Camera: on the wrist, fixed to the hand. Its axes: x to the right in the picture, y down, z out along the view.
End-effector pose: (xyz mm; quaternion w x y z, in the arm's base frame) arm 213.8 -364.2 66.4 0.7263 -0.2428 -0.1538 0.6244
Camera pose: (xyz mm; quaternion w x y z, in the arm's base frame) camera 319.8 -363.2 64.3 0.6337 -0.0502 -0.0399 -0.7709
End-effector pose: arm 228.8 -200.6 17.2 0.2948 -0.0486 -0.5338 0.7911
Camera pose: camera 271.3 -121.4 73.4 0.9086 0.2765 0.0189 -0.3124
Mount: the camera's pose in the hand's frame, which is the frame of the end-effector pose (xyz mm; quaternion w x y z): 19.5 -87.0 -57.4 0.0028 0.0261 -0.2870 0.9576
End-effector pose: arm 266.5 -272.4 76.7 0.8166 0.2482 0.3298 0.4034
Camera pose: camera 276.1 -296.3 -26.2 0.2958 -0.4536 0.4606 -0.7033
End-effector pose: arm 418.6 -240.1 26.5 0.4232 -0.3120 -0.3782 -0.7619
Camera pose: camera 324.3 -265.4 -15.0 0.6304 -0.5707 0.1564 0.5025
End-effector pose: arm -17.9 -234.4 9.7 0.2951 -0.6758 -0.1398 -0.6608
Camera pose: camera -113.1 -203.4 44.6 0.6111 -0.3177 0.5448 0.4783
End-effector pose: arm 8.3 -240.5 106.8 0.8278 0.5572 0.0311 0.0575
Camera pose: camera 26.3 -217.6 4.8 0.0584 -0.0694 0.7695 -0.6321
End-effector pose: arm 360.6 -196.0 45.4 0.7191 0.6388 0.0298 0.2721
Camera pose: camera 385.5 -139.0 -40.4 0.2666 -0.1272 0.8108 -0.5052
